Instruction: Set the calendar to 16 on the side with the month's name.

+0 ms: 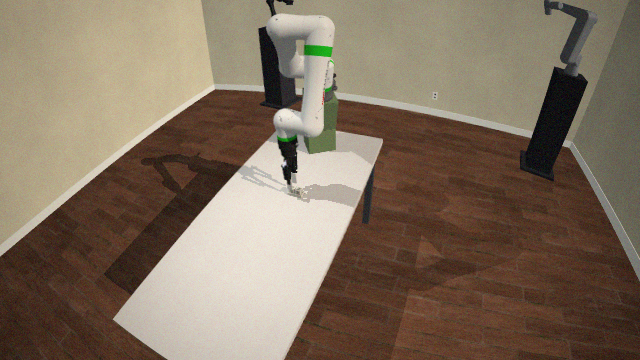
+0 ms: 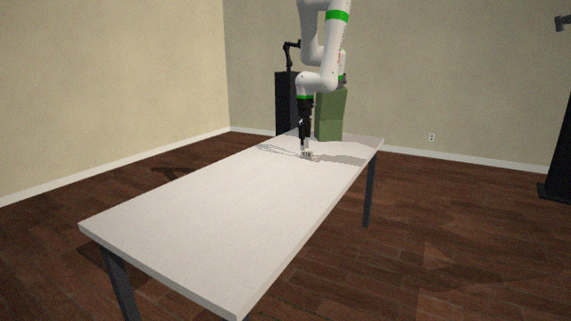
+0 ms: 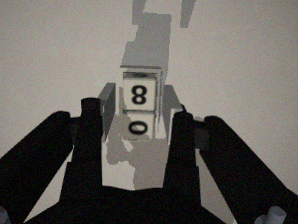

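My hand is 6 cm above the cube. The rest, counted from my hand: white calendar tray 2 cm to the left, 7 cm below.
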